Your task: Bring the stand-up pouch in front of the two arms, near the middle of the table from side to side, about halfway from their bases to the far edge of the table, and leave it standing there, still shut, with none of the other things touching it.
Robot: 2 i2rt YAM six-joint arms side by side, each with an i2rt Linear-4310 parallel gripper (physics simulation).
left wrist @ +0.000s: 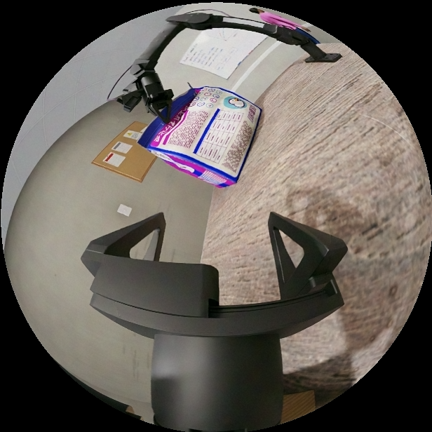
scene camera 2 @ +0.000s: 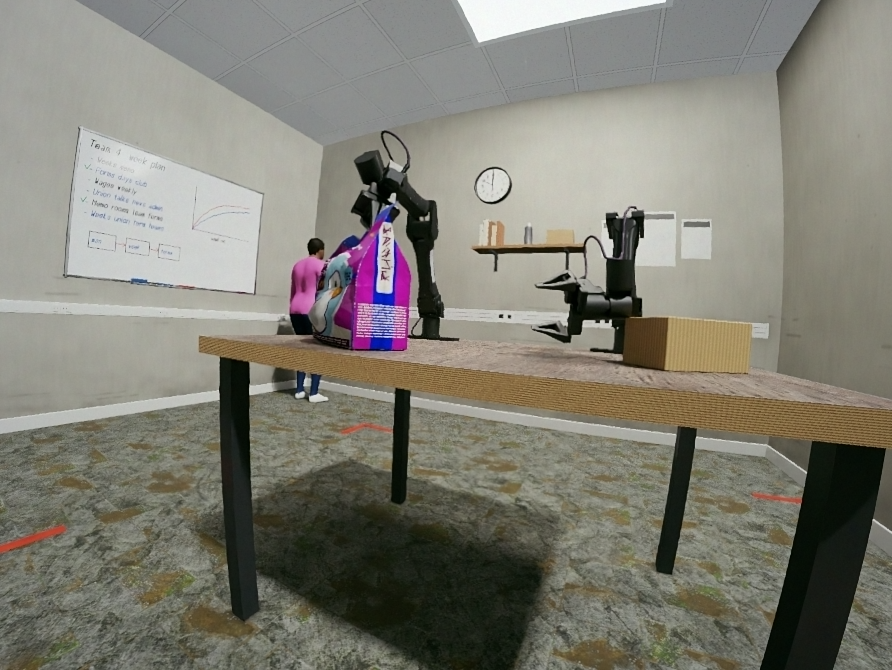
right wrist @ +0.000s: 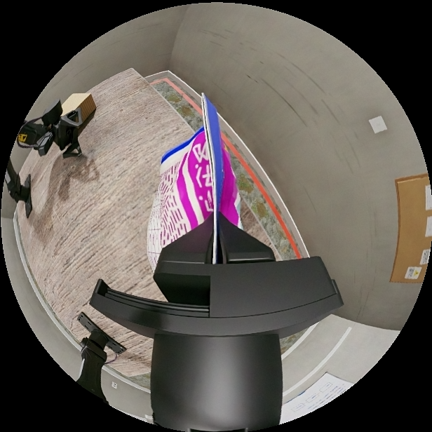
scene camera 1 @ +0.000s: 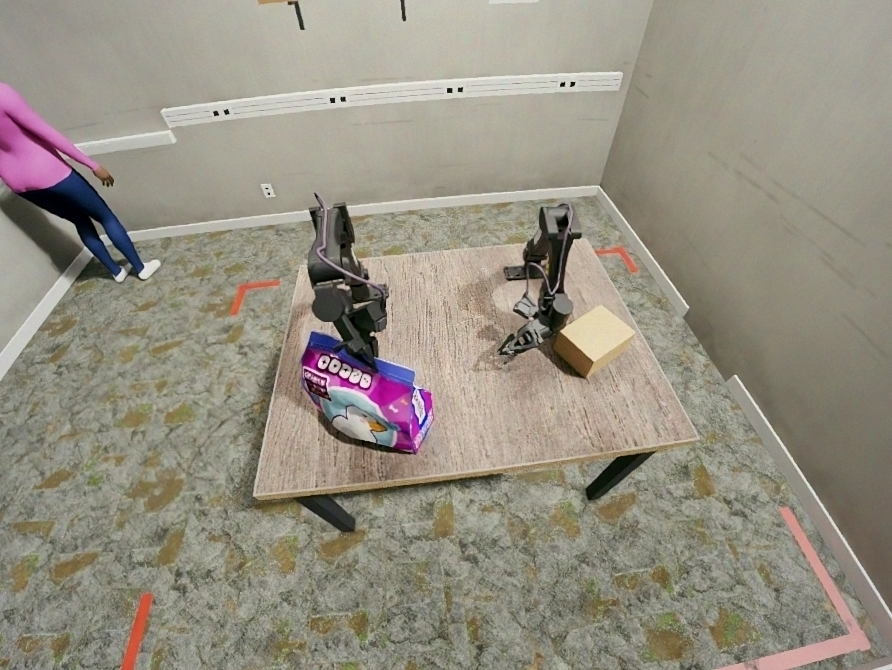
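Observation:
The stand-up pouch, purple with a blue top seal, stands upright on the left part of the table in scene camera 1, its top seal closed. My right gripper is shut on the pouch's top seal, which runs between its fingertips in the right wrist view; in scene camera 2 its fingertips are largely hidden behind the pouch. My left gripper is open and empty above the table, well to the right of the pouch in scene camera 1.
A tan cardboard box stands on the right part of the table, close beside the left arm and apart from the pouch. A person stands beyond the table, near the wall.

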